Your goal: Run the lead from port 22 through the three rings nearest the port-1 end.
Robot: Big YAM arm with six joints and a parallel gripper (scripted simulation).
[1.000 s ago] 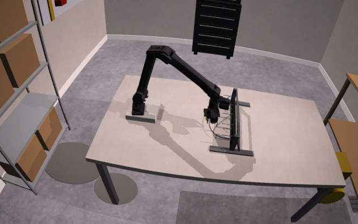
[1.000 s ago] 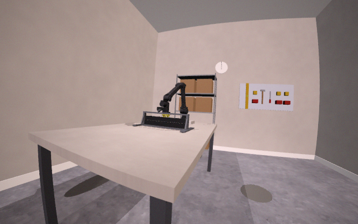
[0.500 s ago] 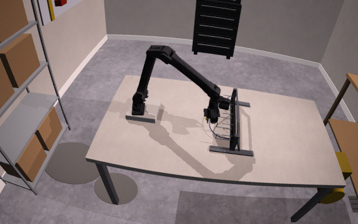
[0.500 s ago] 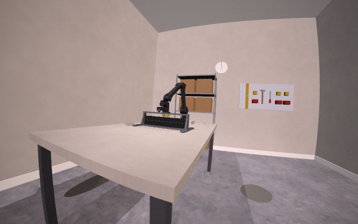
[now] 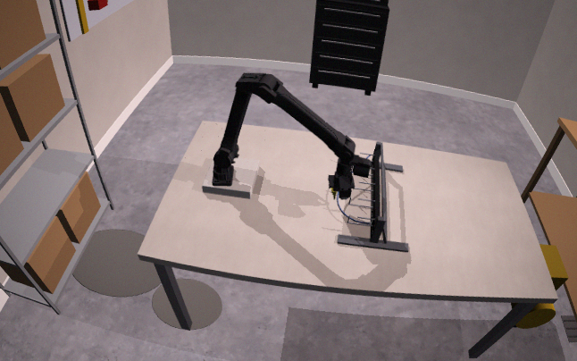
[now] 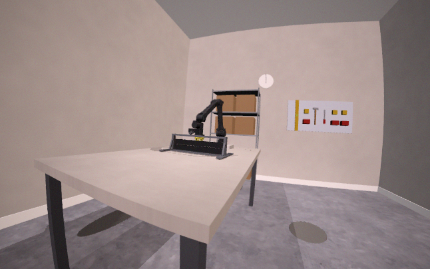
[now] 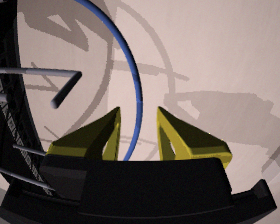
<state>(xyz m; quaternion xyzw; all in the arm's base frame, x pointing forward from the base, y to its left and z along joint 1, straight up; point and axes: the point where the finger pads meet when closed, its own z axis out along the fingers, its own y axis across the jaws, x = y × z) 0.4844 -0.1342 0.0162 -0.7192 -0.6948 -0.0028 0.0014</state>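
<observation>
Now: hand 17 cm short of the dark rack, 3 cm to the right of it and 1 cm below it.
</observation>
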